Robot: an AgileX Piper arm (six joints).
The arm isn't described. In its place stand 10 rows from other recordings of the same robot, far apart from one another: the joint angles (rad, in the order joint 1, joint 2, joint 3, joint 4, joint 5, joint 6), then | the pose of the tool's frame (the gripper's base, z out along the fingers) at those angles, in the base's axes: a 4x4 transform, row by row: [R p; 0 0 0 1], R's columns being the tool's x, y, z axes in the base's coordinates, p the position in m.
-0.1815, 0.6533, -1.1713, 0.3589, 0.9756, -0.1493 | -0.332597 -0.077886 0.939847 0.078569; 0.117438 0.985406 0.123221 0.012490; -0.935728 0.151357 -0.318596 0.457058; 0 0 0 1
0.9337, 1.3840, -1.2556, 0.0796, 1.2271, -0.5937 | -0.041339 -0.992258 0.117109 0.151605; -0.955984 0.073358 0.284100 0.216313; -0.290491 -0.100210 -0.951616 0.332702; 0 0 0 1
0.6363, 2.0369, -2.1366, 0.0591, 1.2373, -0.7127 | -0.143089 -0.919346 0.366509 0.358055; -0.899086 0.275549 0.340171 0.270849; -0.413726 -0.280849 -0.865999 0.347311; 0 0 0 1
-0.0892, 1.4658, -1.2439, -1.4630, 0.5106, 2.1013 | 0.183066 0.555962 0.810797 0.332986; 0.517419 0.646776 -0.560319 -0.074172; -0.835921 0.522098 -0.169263 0.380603; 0 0 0 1
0.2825, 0.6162, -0.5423, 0.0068, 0.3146, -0.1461 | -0.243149 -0.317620 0.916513 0.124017; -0.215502 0.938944 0.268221 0.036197; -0.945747 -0.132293 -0.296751 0.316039; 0 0 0 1
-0.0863, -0.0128, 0.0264, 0.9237, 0.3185, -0.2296 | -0.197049 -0.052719 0.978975 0.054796; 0.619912 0.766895 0.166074 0.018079; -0.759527 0.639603 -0.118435 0.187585; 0 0 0 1
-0.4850, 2.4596, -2.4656, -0.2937, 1.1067, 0.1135 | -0.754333 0.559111 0.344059 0.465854; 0.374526 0.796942 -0.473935 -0.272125; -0.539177 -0.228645 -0.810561 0.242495; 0 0 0 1
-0.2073, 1.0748, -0.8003, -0.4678, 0.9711, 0.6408 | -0.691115 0.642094 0.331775 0.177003; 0.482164 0.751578 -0.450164 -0.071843; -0.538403 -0.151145 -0.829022 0.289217; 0 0 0 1
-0.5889, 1.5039, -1.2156, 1.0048, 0.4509, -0.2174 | -0.107439 0.424885 0.898849 0.306099; 0.824752 0.542953 -0.158071 -0.164211; -0.555194 0.724345 -0.408759 0.341610; 0 0 0 1
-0.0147, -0.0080, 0.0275, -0.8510, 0.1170, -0.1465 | -0.091091 0.047770 0.994696 0.056507; -0.833783 0.542511 -0.102409 -0.008819; -0.544526 -0.838689 -0.009588 0.197381; 0 0 0 1
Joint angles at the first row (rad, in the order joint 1, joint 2, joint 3, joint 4, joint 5, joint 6):
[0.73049, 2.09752, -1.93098, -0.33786, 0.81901, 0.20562]
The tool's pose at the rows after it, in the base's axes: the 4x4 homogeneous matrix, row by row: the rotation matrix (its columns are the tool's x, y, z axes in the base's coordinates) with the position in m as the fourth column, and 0 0 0 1 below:
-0.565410 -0.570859 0.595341 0.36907; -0.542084 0.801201 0.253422 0.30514; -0.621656 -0.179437 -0.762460 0.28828; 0 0 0 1
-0.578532 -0.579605 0.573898 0.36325; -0.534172 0.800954 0.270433 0.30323; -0.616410 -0.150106 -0.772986 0.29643; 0 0 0 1
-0.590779 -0.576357 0.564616 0.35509; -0.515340 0.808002 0.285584 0.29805; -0.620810 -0.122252 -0.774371 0.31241; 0 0 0 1
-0.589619 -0.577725 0.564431 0.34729; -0.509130 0.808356 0.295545 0.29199; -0.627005 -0.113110 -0.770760 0.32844; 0 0 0 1
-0.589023 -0.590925 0.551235 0.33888; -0.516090 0.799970 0.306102 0.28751; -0.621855 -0.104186 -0.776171 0.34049; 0 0 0 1
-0.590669 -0.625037 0.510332 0.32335; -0.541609 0.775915 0.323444 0.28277; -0.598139 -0.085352 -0.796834 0.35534; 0 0 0 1
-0.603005 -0.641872 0.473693 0.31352; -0.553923 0.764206 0.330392 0.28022; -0.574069 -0.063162 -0.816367 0.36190; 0 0 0 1
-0.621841 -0.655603 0.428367 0.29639; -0.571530 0.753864 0.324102 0.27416; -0.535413 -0.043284 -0.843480 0.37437; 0 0 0 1
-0.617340 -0.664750 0.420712 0.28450; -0.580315 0.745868 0.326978 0.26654; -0.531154 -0.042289 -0.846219 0.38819; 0 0 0 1
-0.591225 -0.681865 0.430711 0.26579; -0.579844 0.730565 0.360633 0.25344; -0.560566 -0.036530 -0.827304 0.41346; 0 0 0 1
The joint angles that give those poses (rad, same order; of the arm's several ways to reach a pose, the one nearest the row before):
[0.73048, 2.07893, -1.93102, -0.28039, 0.85309, 0.16006]
[0.73050, 2.05724, -1.93099, -0.23784, 0.87940, 0.14131]
[0.73049, 2.01823, -1.93102, -0.20872, 0.91333, 0.13920]
[0.73050, 1.97922, -1.93100, -0.19452, 0.94333, 0.12953]
[0.73245, 1.94729, -1.93101, -0.17075, 0.97881, 0.10617]
[0.74097, 1.90348, -1.93101, -0.12249, 1.04752, 0.06053]
[0.74650, 1.88103, -1.93097, -0.08900, 1.09830, 0.04346]
[0.76003, 1.83975, -1.93097, -0.06501, 1.18575, 0.03863]
[0.76588, 1.79936, -1.93096, -0.05938, 1.23070, 0.02949]
[0.77204, 1.72781, -1.93097, -0.04412, 1.26625, 0.01022]

